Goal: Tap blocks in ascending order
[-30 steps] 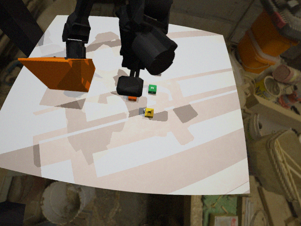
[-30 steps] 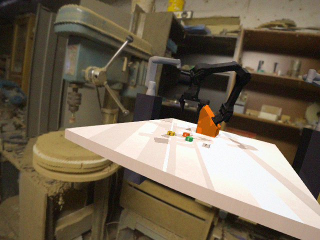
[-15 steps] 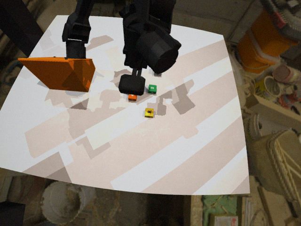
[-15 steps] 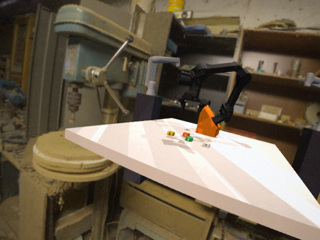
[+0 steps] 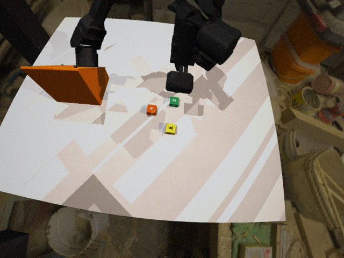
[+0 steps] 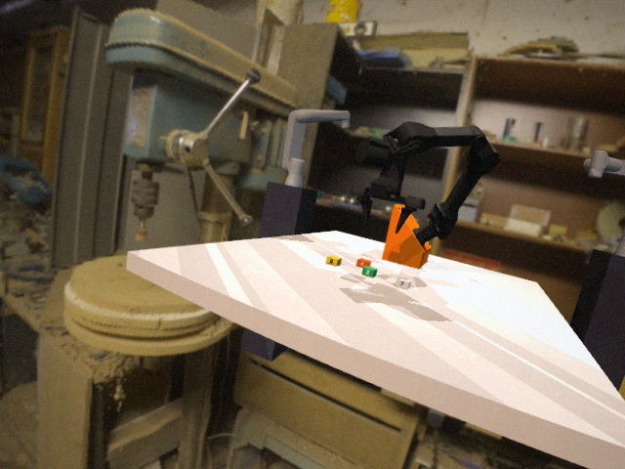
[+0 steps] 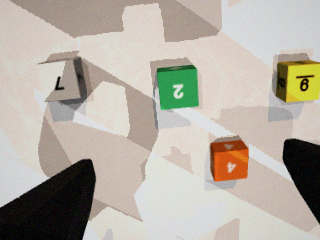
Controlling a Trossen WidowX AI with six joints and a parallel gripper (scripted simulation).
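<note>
My gripper tip is 110 mm above the green block. The rest, counted from my gripper tip: yellow block (10 mm behind, 110 mm to the right, 110 mm below); orange block (80 mm behind, 40 mm to the right, 110 mm below); grey-white block (30 mm ahead, 90 mm to the left, 110 mm below).
</note>
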